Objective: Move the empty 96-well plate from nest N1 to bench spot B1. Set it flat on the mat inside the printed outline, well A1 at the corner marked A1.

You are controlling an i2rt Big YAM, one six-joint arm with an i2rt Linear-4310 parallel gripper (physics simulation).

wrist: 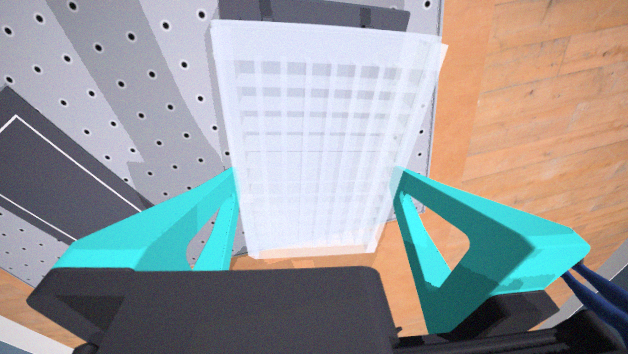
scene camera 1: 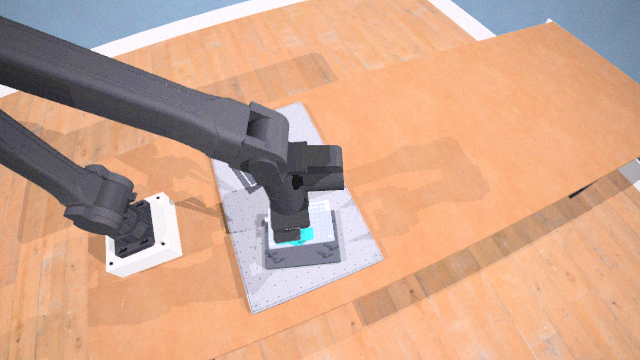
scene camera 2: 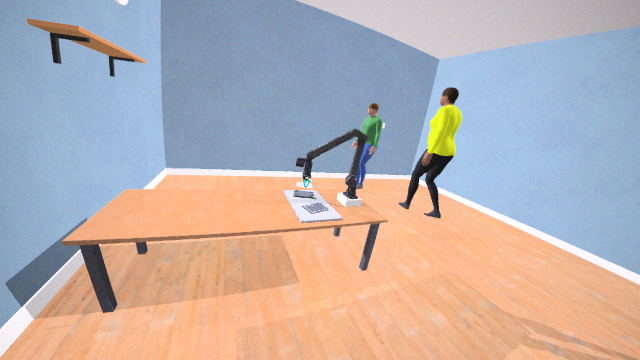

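Pixels of known places: gripper, fingertip midpoint: (wrist: 317, 175) (scene camera 1: 297, 224) (scene camera 2: 305, 185); arm's base, origin of the base link: (scene camera 1: 135, 229) (scene camera 2: 350, 196).
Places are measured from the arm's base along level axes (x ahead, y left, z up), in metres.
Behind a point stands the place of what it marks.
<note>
The clear 96-well plate (scene camera 1: 323, 221) {x 0.396, y -0.178, z 0.040 m} (wrist: 312, 133) {x 0.372, y -0.164, z 0.039 m} is held between my teal fingers by its long sides. My gripper (scene camera 1: 301, 236) {x 0.346, y -0.161, z 0.037 m} (scene camera 2: 306, 183) {x 0.346, y -0.161, z 0.037 m} (wrist: 317, 175) {x 0.346, y -0.161, z 0.037 m} is shut on the plate and holds it a little above the dark grey nest N1 (scene camera 1: 301, 257) {x 0.329, y -0.205, z -0.034 m} (scene camera 2: 303, 193) {x 0.348, y -0.166, z -0.034 m} (wrist: 312, 12) {x 0.417, y -0.184, z -0.034 m}. The nest is empty under it. The perforated grey mat (scene camera 1: 283, 286) {x 0.270, y -0.243, z -0.046 m} (scene camera 2: 326, 215) {x 0.314, y 0.205, z -0.043 m} (wrist: 172, 105) {x 0.386, y -0.066, z -0.046 m} lies on the table. The printed outline of spot B1 (scene camera 2: 315, 208) {x 0.347, y 0.091, z -0.044 m} is on the mat beside the nest. In scene camera 1 my arm hides most of it.
The arm's white base (scene camera 1: 165, 228) {x 0.071, y -0.030, z 0.001 m} (scene camera 2: 348, 201) {x 0.059, y 0.072, z -0.012 m} stands on the table beside the mat. The table's edge (scene camera 2: 283, 228) {x 0.632, y 0.286, z -0.058 m} runs near the mat's end. Two people stand on the floor beyond the table, one in green (scene camera 2: 372, 130) and one in yellow (scene camera 2: 443, 132).
</note>
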